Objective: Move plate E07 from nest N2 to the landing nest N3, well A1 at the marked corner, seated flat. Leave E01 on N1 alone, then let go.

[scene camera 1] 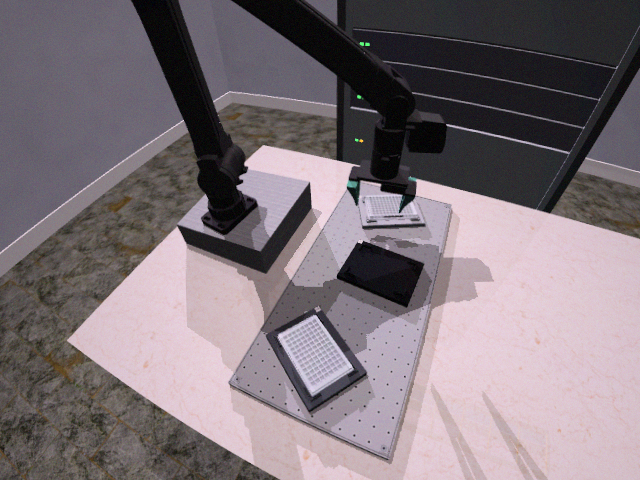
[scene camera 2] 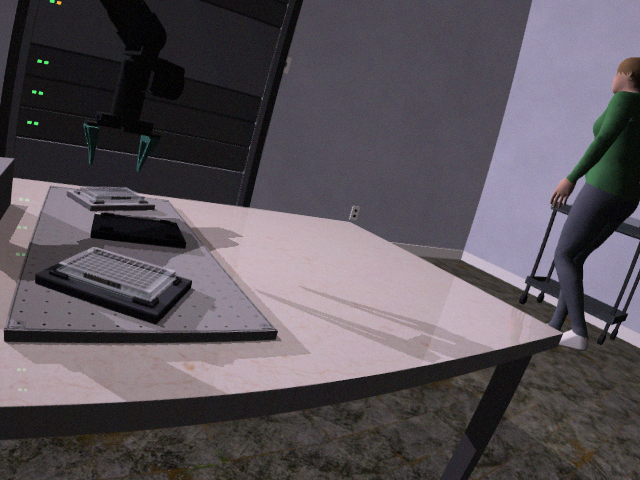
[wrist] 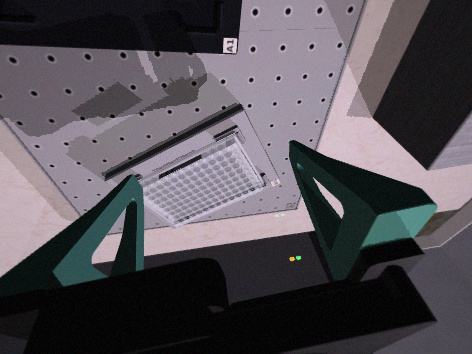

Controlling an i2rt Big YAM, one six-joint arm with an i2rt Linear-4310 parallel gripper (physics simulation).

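Observation:
My gripper (scene camera 1: 378, 208) (scene camera 2: 114, 167) (wrist: 213, 164) is open and empty, fingers above and on either side of the far plate (scene camera 1: 390, 205) (scene camera 2: 111, 193) (wrist: 200, 180), apart from it. That white well plate sits in a light grey nest (scene camera 1: 392, 224) (scene camera 2: 124, 207). The middle black nest (scene camera 1: 379, 273) (scene camera 2: 138, 230) (wrist: 100, 30) holds no plate, so it matches landing nest N3; its A1 tag (wrist: 230, 45) marks one corner. The near plate (scene camera 1: 315, 353) (scene camera 2: 121, 271) lies in a dark grey nest (scene camera 1: 356, 370) (scene camera 2: 103, 300). I cannot read the plate labels.
The nests stand on a perforated board (scene camera 1: 382, 387) (scene camera 2: 227, 325) (wrist: 295, 90). The arm's base stands on a grey block (scene camera 1: 279, 206) beside the board. A dark equipment rack stands behind the table. A person (scene camera 2: 617, 134) stands by a cart beyond the table.

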